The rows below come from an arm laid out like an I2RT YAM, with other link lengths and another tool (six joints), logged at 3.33 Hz.
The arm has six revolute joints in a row. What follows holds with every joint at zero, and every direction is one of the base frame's.
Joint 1 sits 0.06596 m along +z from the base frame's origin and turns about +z.
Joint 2 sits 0.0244 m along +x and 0.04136 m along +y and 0.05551 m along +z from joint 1 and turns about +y.
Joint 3 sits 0.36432 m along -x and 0.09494 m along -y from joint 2 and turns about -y.
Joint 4 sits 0.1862 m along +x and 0.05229 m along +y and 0.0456 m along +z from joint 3 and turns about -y.
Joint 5 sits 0.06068 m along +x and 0.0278 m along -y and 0.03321 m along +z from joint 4 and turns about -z.
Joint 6 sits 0.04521 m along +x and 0.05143 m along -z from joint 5 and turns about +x.
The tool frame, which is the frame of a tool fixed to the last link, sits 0.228 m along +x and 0.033 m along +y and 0.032 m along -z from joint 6; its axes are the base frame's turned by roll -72.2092, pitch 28.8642 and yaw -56.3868 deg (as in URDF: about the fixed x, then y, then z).
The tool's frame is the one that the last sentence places.
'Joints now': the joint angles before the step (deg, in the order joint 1, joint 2, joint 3, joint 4, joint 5, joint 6). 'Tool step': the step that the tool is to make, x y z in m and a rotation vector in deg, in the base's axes. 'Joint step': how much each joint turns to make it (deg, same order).
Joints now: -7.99, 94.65, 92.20, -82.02, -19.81, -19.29
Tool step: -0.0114, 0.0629, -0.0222, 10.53, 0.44, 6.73
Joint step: 5.03, 0.07, -14.22, 12.43, -10.54, -0.96
